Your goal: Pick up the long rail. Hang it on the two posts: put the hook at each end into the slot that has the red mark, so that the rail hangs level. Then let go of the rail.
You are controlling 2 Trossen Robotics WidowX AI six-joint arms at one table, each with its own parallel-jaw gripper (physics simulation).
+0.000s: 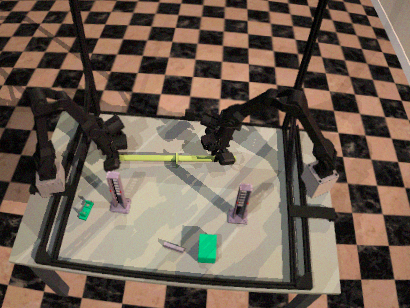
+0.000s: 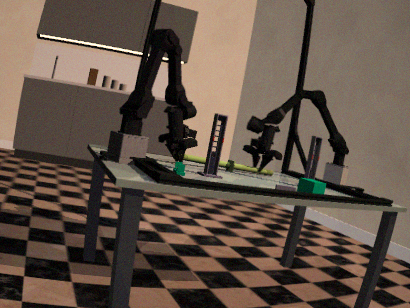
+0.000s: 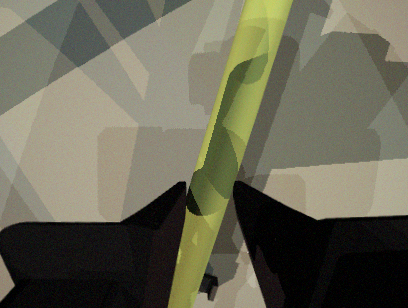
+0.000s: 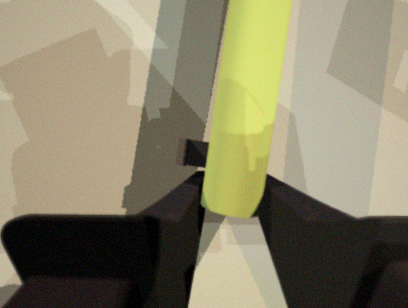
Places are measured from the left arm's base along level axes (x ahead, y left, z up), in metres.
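Pixels of known places: left gripper, fingertip midpoint: (image 1: 213, 158) (image 2: 256, 170) (image 3: 209, 188); right gripper, fingertip midpoint: (image 1: 119, 160) (image 4: 228, 178); left arm's base, origin of the base link: (image 1: 322, 170) (image 2: 337, 164); right arm's base, origin of the base link: (image 1: 47, 173) (image 2: 129, 134).
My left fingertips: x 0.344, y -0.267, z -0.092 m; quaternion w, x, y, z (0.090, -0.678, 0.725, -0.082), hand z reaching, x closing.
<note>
Ahead of a thing's pixels: the offset from my left fingertips to its middle.
The long yellow-green rail @(dy -0.051, dx +0.144, dz +0.006 m) (image 1: 150, 158) (image 2: 200, 160) (image 3: 255, 65) (image 4: 250, 65) lies low along the back of the table, behind the two posts. Dark hooks (image 3: 210, 287) (image 4: 196, 152) stick out sideways near its ends. The left-hand post @(dy +0.063, dx +0.418, dz +0.090 m) (image 1: 117, 192) (image 2: 217, 145) and right-hand post @(dy +0.271, dx +0.020, dz +0.090 m) (image 1: 243, 200) (image 2: 314, 157) stand upright, with slots and red marks. My right gripper (image 1: 114, 159) (image 2: 179, 159) (image 4: 228, 178) is shut on the rail's left end. My left gripper (image 1: 220, 159) (image 2: 259, 169) (image 3: 209, 188) is shut on the rail near its right end; its fingers sit close on both sides.
A green block @(dy +0.355, dx +0.186, dz +0.008 m) (image 1: 207, 248) (image 2: 312, 186) and a pale purple bar @(dy +0.300, dx +0.292, dz -0.008 m) (image 1: 173, 246) (image 2: 286, 187) lie near the front. A small green bracket @(dy +0.038, dx +0.552, dz -0.001 m) (image 1: 86, 210) lies left of the left-hand post. A black frame (image 1: 175, 281) runs along the table's edges.
</note>
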